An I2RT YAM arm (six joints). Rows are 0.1 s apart.
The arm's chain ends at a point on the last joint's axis. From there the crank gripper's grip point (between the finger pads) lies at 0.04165 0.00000 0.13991 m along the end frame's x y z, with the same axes.
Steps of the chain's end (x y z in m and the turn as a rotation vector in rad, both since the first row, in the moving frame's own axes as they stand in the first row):
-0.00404, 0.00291, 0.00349, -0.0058, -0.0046, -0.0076
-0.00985, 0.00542, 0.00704, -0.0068, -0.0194, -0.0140
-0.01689, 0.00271, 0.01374, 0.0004, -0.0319, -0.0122
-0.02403, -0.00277, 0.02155, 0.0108, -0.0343, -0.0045
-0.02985, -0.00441, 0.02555, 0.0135, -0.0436, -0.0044
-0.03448, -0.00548, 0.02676, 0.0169, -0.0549, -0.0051
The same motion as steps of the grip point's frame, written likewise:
-0.00468, 0.00341, 0.00368, -0.0058, -0.0046, -0.0076
-0.01257, 0.00581, 0.00782, -0.0068, -0.0194, -0.0140
-0.02138, 0.00217, 0.01500, 0.0004, -0.0319, -0.0122
-0.02886, -0.00446, 0.02289, 0.0108, -0.0343, -0.0045
-0.03599, -0.00648, 0.02722, 0.0135, -0.0436, -0.0044
-0.04223, -0.00806, 0.02881, 0.0169, -0.0549, -0.0051

